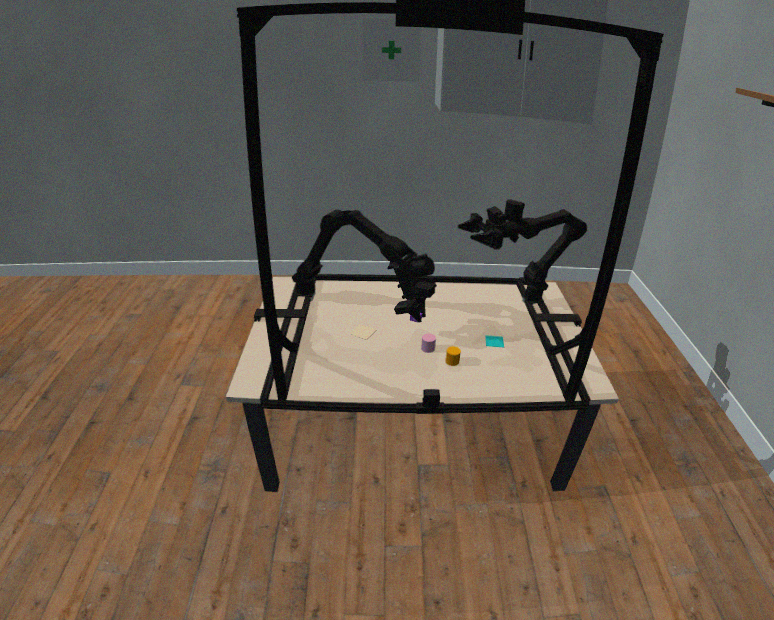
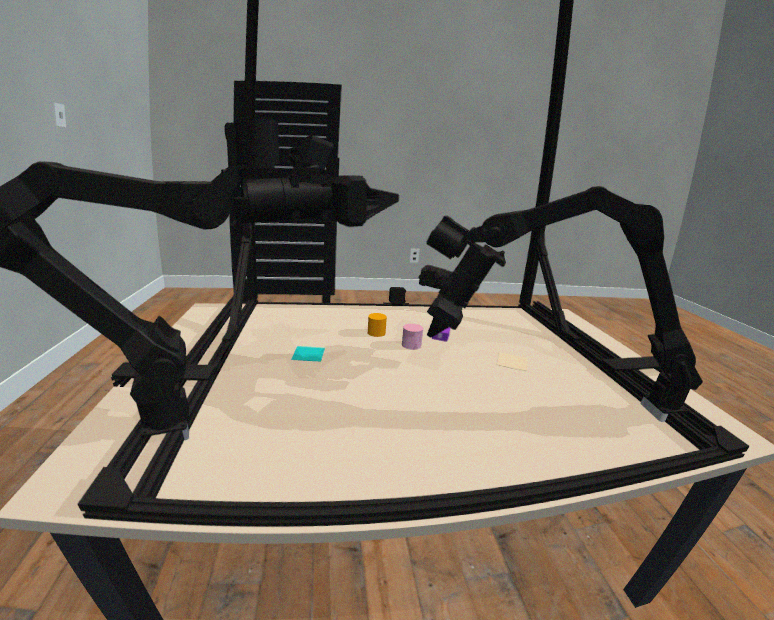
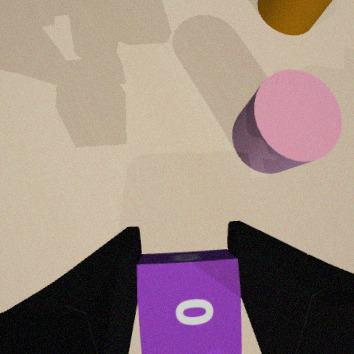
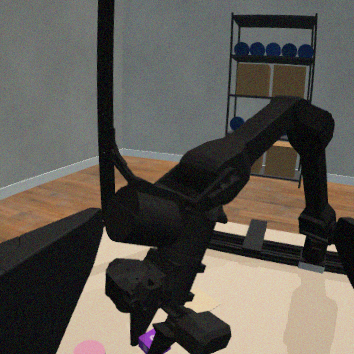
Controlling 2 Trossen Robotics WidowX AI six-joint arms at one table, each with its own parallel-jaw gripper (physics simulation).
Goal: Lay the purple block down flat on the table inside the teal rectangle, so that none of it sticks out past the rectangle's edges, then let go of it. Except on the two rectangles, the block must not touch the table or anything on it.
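Where they show: left gripper, fingertip midpoint: (image 1: 422,319) (image 2: 430,333) (image 3: 183,235) (image 4: 140,352); right gripper, fingertip midpoint: (image 1: 464,231) (image 2: 383,195) (image 4: 222,225); left arm's base at its link origin: (image 1: 305,292) (image 2: 665,403) (image 4: 312,257); right arm's base at its link origin: (image 1: 533,298) (image 2: 165,420).
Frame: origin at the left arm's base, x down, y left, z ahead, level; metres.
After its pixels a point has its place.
My left gripper (image 1: 414,313) @(x -0.046, y -0.206, z 0.456 m) (image 2: 440,329) @(x -0.046, y -0.206, z 0.456 m) (image 3: 183,235) @(x -0.046, y -0.206, z 0.456 m) (image 4: 149,342) @(x -0.046, y -0.206, z 0.456 m) is shut on the purple block (image 1: 415,316) (image 2: 442,335) @(x -0.053, y -0.181, z 0.436 m) (image 3: 189,302) @(x -0.060, y -0.199, z 0.438 m) (image 4: 149,340) @(x -0.060, y -0.201, z 0.442 m), marked with a white 0, and holds it above the table near the middle. The teal rectangle (image 1: 494,341) @(x 0.018, y -0.215, z 0.713 m) (image 2: 308,353) @(x 0.018, y -0.214, z 0.714 m) lies flat on the table, well off to the side past two cylinders. My right gripper (image 1: 465,225) @(x -0.325, y -0.081, z 0.578 m) (image 2: 391,198) @(x -0.325, y -0.081, z 0.578 m) is open and empty, high above the table.
A pink cylinder (image 1: 428,342) @(x -0.023, y -0.302, z 0.482 m) (image 2: 412,336) @(x -0.014, y -0.256, z 0.486 m) (image 3: 295,116) @(x -0.027, y -0.276, z 0.482 m) (image 4: 88,348) @(x -0.027, y -0.283, z 0.478 m) and an orange cylinder (image 1: 452,356) @(x -0.019, y -0.363, z 0.560 m) (image 2: 377,324) @(x -0.013, y -0.319, z 0.564 m) (image 3: 291,15) @(x -0.001, y -0.326, z 0.547 m) stand between the block and the teal rectangle. A pale cream rectangle (image 1: 364,332) @(x 0.018, y -0.214, z 0.261 m) (image 2: 514,362) @(x 0.018, y -0.204, z 0.253 m) lies on the table. Black frame rails (image 2: 385,511) @(x -0.001, y 0.203, z 0.566 m) edge the table.
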